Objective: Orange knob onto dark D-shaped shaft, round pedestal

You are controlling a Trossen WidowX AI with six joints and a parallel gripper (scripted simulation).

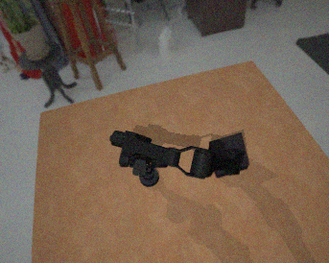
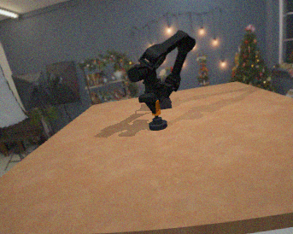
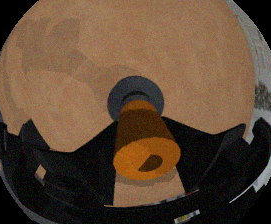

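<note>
My gripper tip is 2 cm below the orange knob. The rest, counted from my gripper tip: round pedestal 4 cm below.
</note>
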